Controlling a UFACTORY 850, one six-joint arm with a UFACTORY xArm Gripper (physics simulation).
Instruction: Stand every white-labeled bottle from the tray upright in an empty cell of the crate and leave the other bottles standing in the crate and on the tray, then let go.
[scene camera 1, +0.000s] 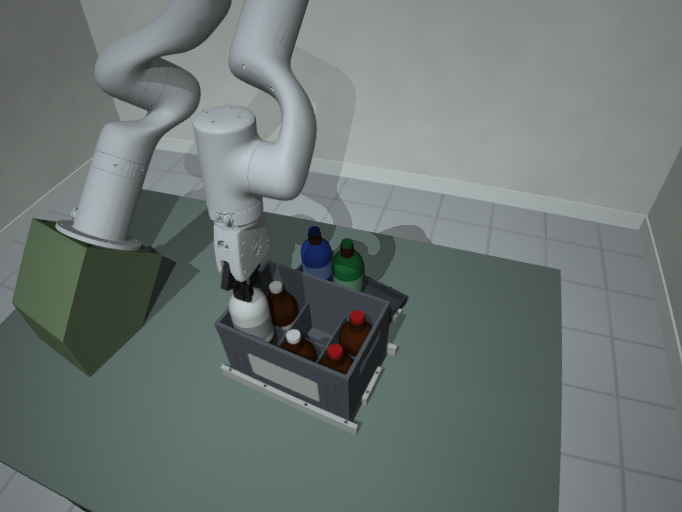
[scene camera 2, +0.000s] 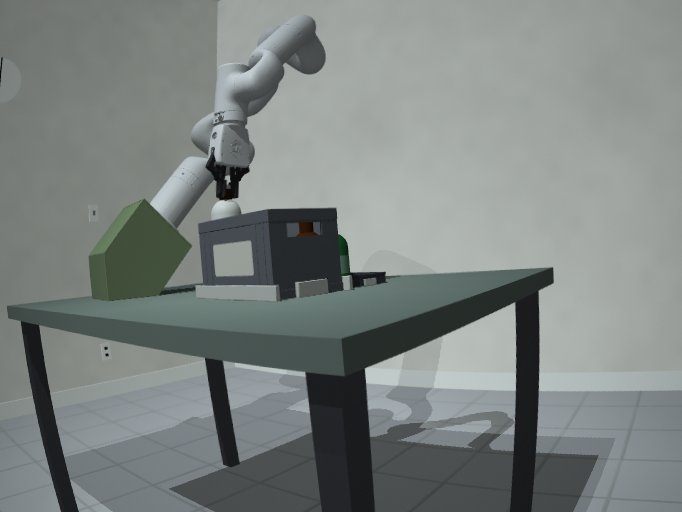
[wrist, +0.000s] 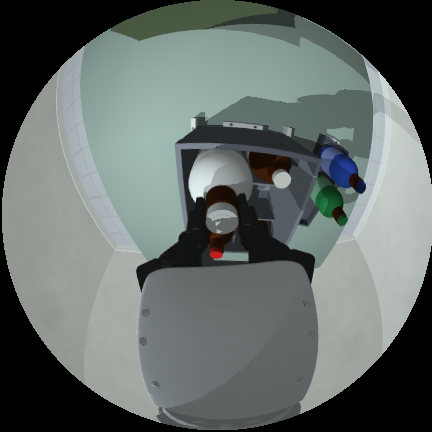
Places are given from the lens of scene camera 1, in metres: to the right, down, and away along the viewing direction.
green bottle (scene camera 1: 347, 264): 0.01, 0.02, 1.00
blue bottle (scene camera 1: 316, 255): -0.06, 0.00, 1.04
white bottle (scene camera 1: 254, 318): -0.15, 0.11, 0.80
crate rail (scene camera 1: 240, 377): -0.20, 0.25, 0.90
The marked spots on the blue bottle and the white bottle are 0.28 m apart.
